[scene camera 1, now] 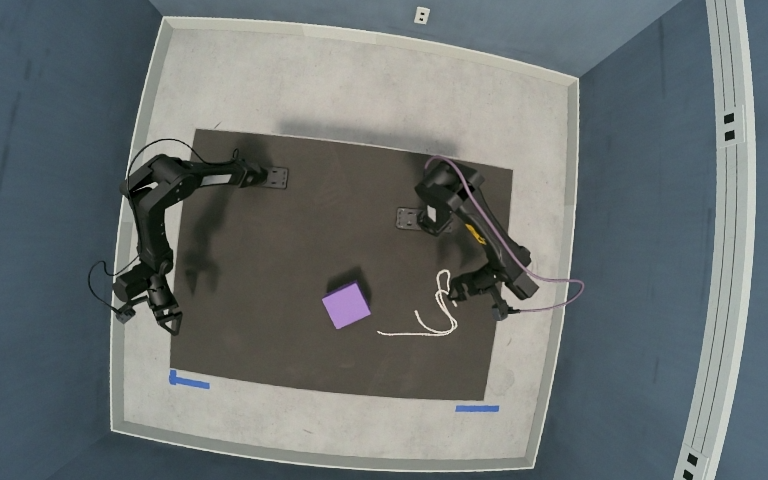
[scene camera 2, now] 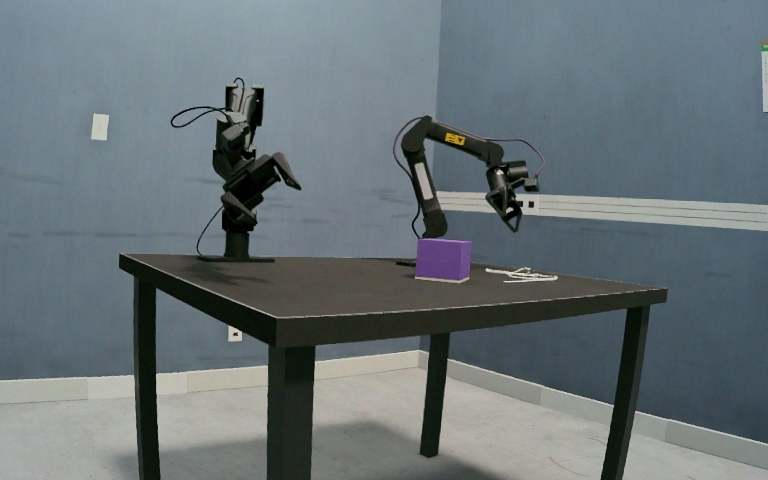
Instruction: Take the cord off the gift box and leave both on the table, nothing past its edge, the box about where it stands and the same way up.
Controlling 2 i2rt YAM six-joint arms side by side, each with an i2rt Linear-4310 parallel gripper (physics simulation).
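Pixels of known places: left gripper, fingertip midpoint: (scene camera 1: 459,295) (scene camera 2: 509,224); right gripper, fingertip midpoint: (scene camera 1: 172,327) (scene camera 2: 278,204); left arm's base at its link origin: (scene camera 1: 424,220); right arm's base at its link origin: (scene camera 1: 259,176) (scene camera 2: 236,261).
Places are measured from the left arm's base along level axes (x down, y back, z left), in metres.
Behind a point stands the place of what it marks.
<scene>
The purple gift box (scene camera 1: 346,305) @[y -0.293, x -0.092, z -0.243 m] (scene camera 2: 443,260) @[y -0.336, x -0.048, z -0.288 m] stands upright on the dark table (scene camera 1: 271,345) @[y -0.483, x 0.000, z -0.502 m] (scene camera 2: 339,291) @[y -0.423, x 0.000, z -0.646 m], with no cord around it. The white cord (scene camera 1: 416,334) @[y -0.402, x -0.004, z 0.005 m] (scene camera 2: 527,275) @[y -0.310, x -0.003, z 0.094 m] lies loose on the table in loops and bends, to the right of the box and apart from it. My left gripper (scene camera 1: 454,291) @[y -0.231, x -0.142, z 0.096 m] (scene camera 2: 504,213) @[y -0.231, x -0.142, z 0.096 m] is open and empty, above the table; in scene camera 1 it hides a little of the cord's right side. My right gripper (scene camera 1: 170,324) @[y -0.404, x -0.149, z -0.773 m] (scene camera 2: 277,204) @[y -0.404, x -0.149, z -0.773 m] is open and empty, raised at the table's left edge, far from box and cord.
The left arm's base plate (scene camera 1: 407,218) @[y 0.001, x -0.010, z -0.063 m] is bolted behind the cord; the right arm's base plate (scene camera 1: 277,177) @[y 0.104, x -0.010, z -0.522 m] (scene camera 2: 237,259) @[y 0.070, x -0.008, z -0.602 m] is at the back left. The table's right edge is near the left wrist in scene camera 1. Blue tape strips (scene camera 1: 477,408) mark the floor in front.
</scene>
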